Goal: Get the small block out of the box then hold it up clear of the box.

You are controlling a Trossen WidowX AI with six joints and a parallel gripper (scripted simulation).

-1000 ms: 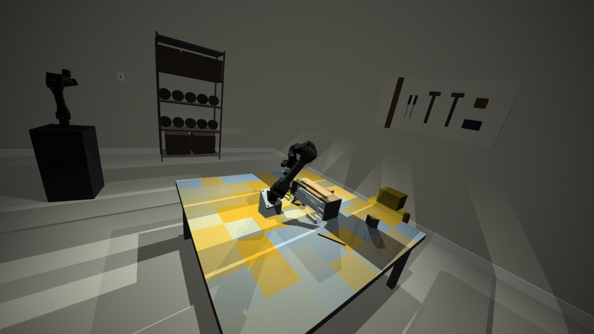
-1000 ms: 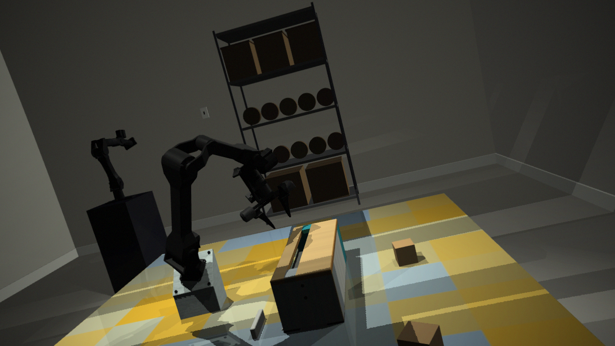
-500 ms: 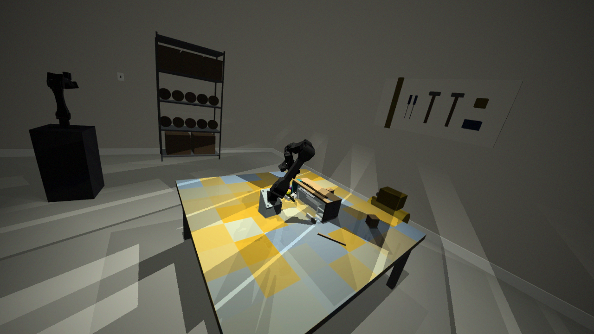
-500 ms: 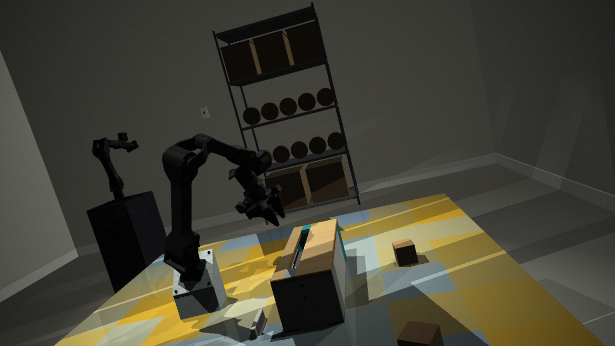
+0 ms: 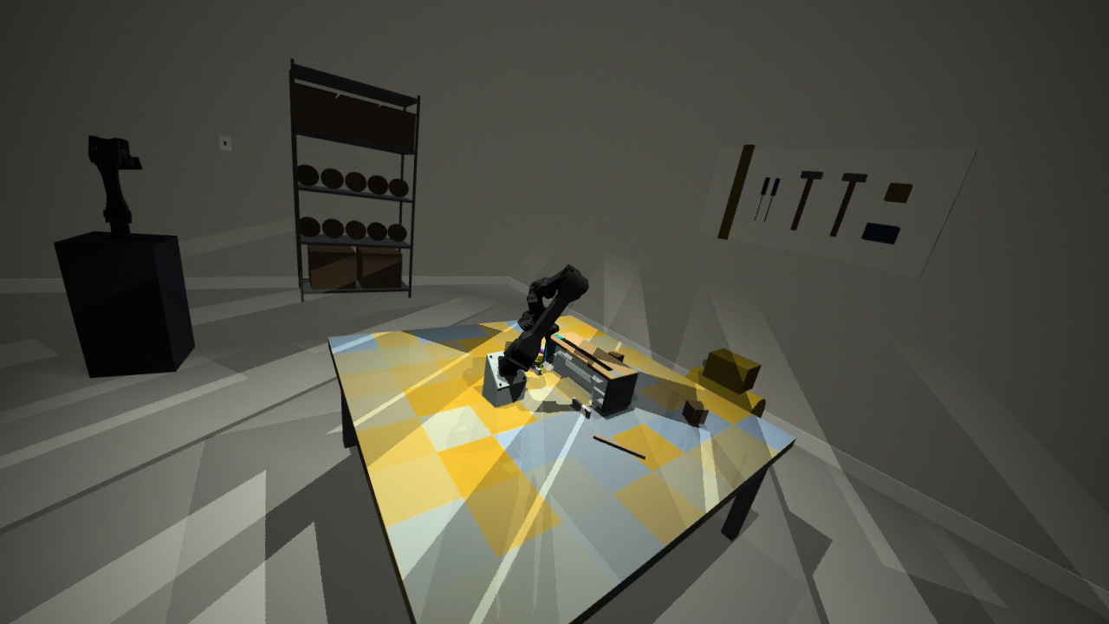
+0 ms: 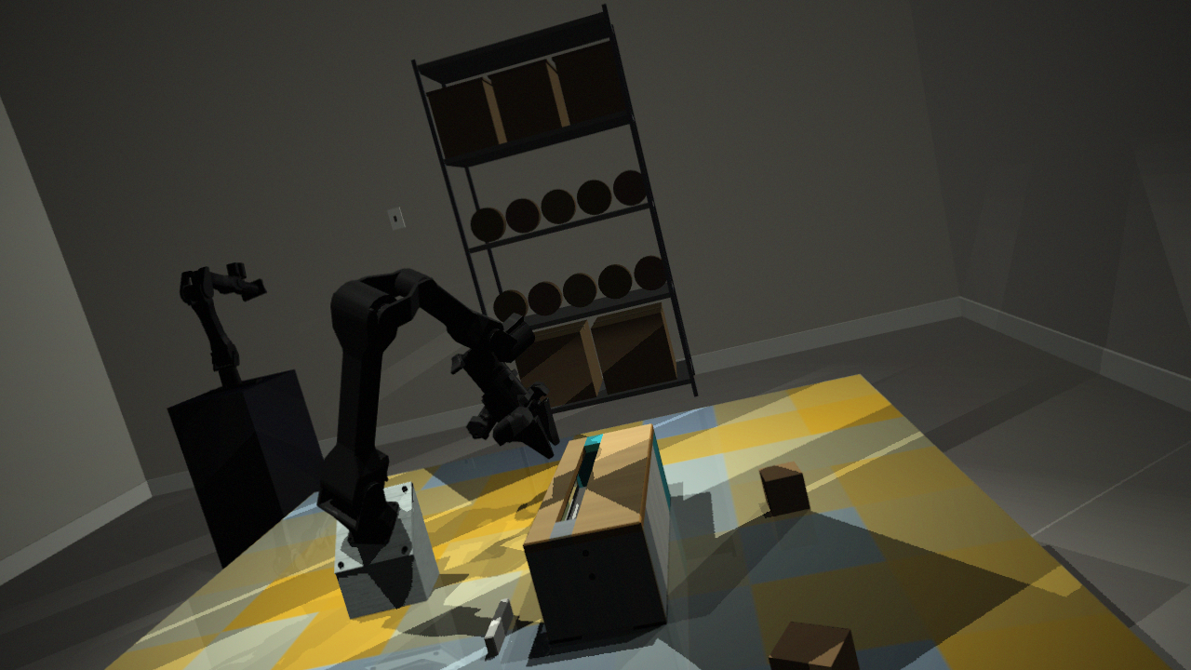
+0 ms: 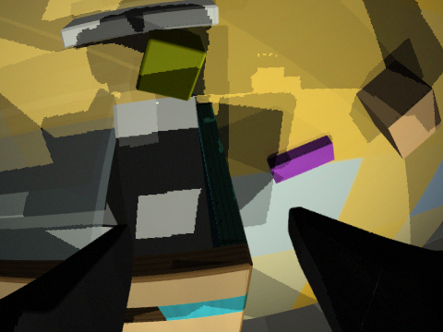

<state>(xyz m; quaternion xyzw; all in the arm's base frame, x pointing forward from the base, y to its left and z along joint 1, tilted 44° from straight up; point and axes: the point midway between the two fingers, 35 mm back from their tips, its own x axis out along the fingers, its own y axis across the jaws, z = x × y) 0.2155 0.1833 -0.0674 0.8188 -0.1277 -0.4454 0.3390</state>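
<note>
Right now my gripper tip is 110 mm above the yellow-green block, 20 mm past it and 10 mm to the left of it. The rest, counted from my gripper tip: thin stick: 530 mm to the right, 120 mm below, 10 mm behind; then box: 170 mm to the right, 70 mm ahead, 60 mm below.
</note>
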